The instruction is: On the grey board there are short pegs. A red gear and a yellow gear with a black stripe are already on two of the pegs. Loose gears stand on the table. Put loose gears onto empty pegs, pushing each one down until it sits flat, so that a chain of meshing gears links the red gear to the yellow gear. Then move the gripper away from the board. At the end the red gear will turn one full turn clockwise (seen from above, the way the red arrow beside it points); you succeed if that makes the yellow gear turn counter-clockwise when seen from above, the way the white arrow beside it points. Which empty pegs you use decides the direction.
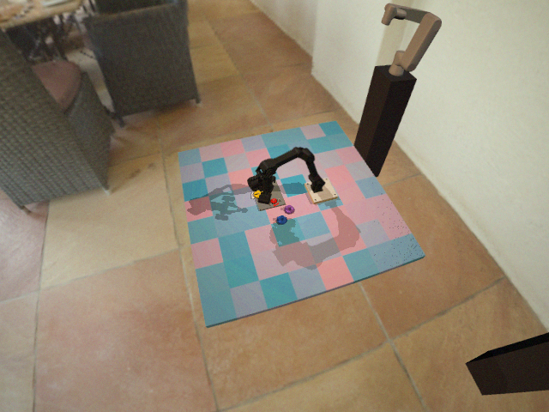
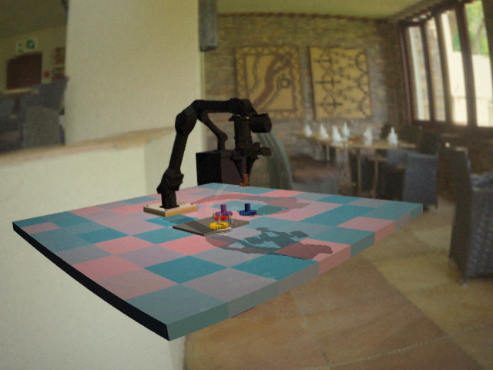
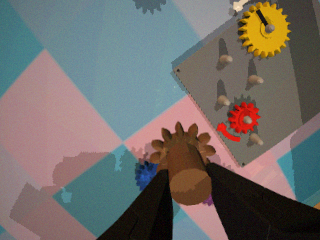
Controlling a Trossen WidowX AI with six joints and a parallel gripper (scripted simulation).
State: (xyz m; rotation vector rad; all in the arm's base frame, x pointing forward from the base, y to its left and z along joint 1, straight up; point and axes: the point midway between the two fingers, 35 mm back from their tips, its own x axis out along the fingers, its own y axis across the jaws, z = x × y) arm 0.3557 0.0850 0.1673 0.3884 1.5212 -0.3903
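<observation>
Right now my gripper tip is 6 cm past the red gear, 7 cm to the left of it and 14 cm above it. The rest, counted from my gripper tip: purple gear 14 cm behind, 1 cm to the left, 14 cm below; yellow gear 2 cm ahead, 15 cm to the right, 14 cm below; blue gear 7 cm behind, 7 cm to the left, 14 cm below.
</observation>
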